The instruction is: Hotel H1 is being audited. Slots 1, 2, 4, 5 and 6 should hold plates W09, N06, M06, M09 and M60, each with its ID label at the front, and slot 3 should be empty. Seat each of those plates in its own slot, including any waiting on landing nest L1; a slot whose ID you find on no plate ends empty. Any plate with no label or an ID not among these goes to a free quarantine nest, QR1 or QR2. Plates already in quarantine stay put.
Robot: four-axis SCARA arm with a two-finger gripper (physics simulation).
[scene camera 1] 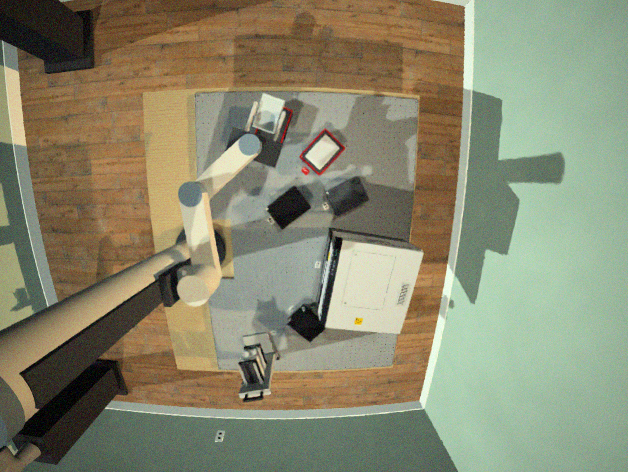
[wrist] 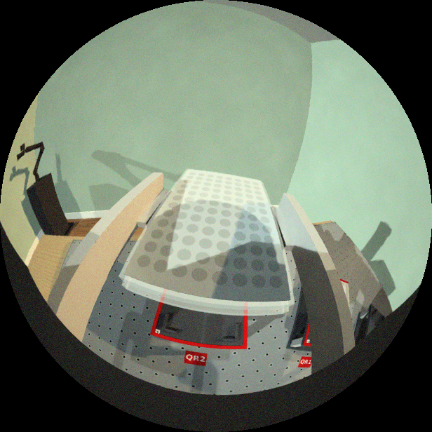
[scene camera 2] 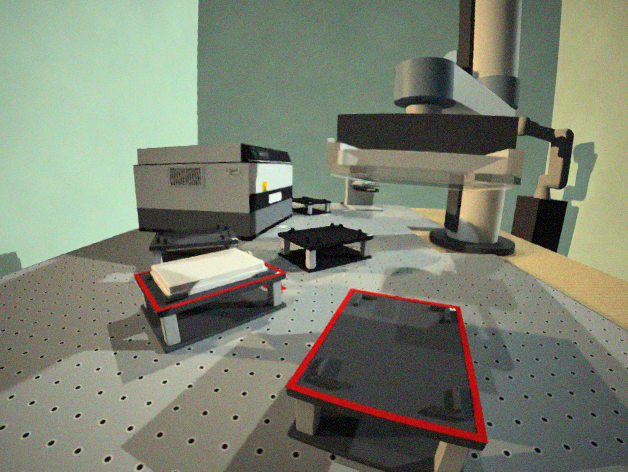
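Where they show: gripper, between the fingertips: [scene camera 1: 270, 107] [scene camera 2: 419, 160]; arm's base, origin of its link: [scene camera 2: 470, 243].
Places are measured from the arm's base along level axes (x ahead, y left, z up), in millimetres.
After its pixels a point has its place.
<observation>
My gripper [scene camera 1: 267, 114] @(x 381, y 590, z 205 mm) [scene camera 2: 426, 166] @(x 381, y 590, z 205 mm) [wrist: 222, 191] is shut on a clear, many-welled plate [wrist: 215, 240], held level above a red-rimmed nest. That nest [scene camera 1: 288, 120] @(x 439, y 581, z 63 mm) [scene camera 2: 390, 345] @(x 381, y 575, z 63 mm) [wrist: 200, 330] has the QR2 sign in front in the wrist view, and its top is bare. The plate edge facing the wrist camera shows no readable label. The QR1 nest [scene camera 1: 335, 139] @(x 641, y 506, z 62 mm) [scene camera 2: 223, 292] @(x 548, y 496, z 62 mm) bears a white plate [scene camera 1: 321, 152] @(x 580, y 446, z 77 mm) [scene camera 2: 208, 271] @(x 574, y 474, z 77 mm). Hotel H1 [scene camera 1: 256, 393] @(x 288, y -614, z 273 mm) [scene camera 2: 351, 192] @(x 322, y -589, z 84 mm) stands far off with plates in it; their labels are too small to read.
A black nest [scene camera 1: 288, 207] @(x 440, y 210, z 63 mm) [scene camera 2: 324, 236] @(x 441, y 229, z 63 mm) and a dark grey nest [scene camera 1: 349, 195] @(x 709, y 265, z 63 mm) [scene camera 2: 192, 238] @(x 695, y 284, z 63 mm) stand mid-table. Another black nest [scene camera 1: 306, 322] @(x 522, y -365, z 62 mm) [scene camera 2: 310, 201] @(x 506, y -306, z 67 mm) stands beside the big instrument [scene camera 1: 370, 274] @(x 767, y -32, z 255 mm) [scene camera 2: 195, 187] @(x 784, y 88, z 146 mm). The arm's column [scene camera 2: 479, 218] @(x 25, y 71, z 89 mm) rises at the table's side.
</observation>
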